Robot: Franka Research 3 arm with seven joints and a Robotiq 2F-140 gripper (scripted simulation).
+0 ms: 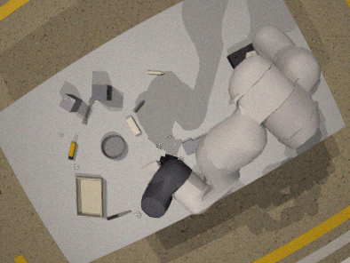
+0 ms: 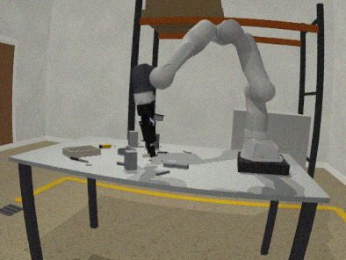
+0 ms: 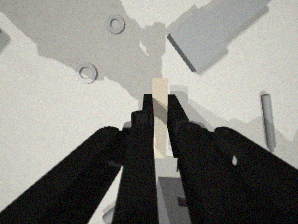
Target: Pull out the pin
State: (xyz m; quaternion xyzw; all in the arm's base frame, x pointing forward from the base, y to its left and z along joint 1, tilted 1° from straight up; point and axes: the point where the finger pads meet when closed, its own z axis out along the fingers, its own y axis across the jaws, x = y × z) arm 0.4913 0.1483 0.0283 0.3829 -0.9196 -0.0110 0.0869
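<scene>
My hand is 10 cm to the right of the grey block, 6 cm short of it and 3 cm above it. From my hand the other things lie so: cream pin: 3 cm below; short grey pin: 12 cm ahead, 7 cm below, 6 cm to the left; grey rod: 14 cm to the left, 8 cm behind, 7 cm below.
</scene>
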